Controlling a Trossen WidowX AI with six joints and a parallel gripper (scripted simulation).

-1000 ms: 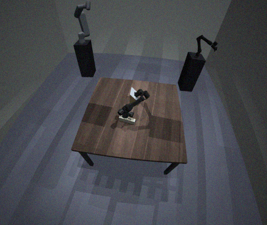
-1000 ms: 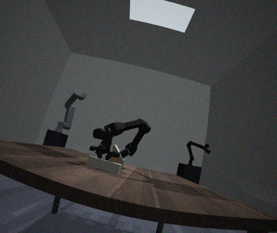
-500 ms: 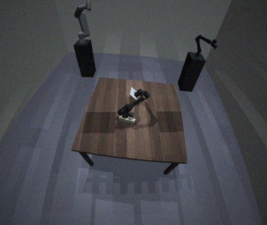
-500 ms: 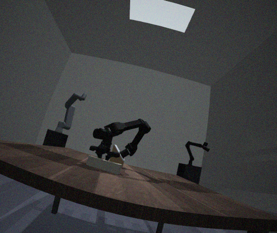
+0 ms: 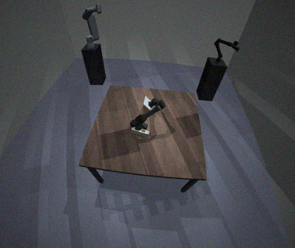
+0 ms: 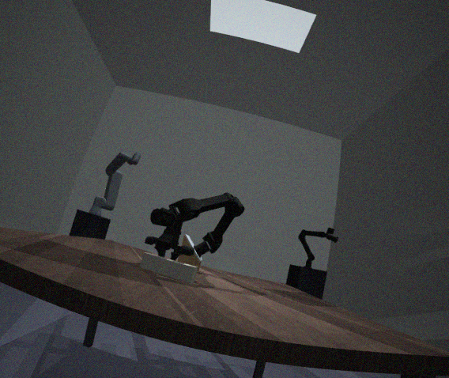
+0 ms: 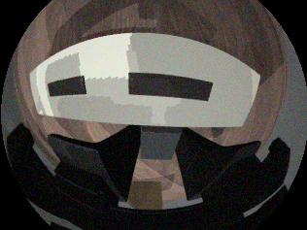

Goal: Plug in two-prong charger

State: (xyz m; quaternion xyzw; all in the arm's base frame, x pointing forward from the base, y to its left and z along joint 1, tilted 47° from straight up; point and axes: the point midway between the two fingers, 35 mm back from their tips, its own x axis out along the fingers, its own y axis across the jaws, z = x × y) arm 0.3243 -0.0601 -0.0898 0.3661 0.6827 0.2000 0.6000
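My gripper tip is 2 cm short of the dark two-prong charger and 1 cm below it.
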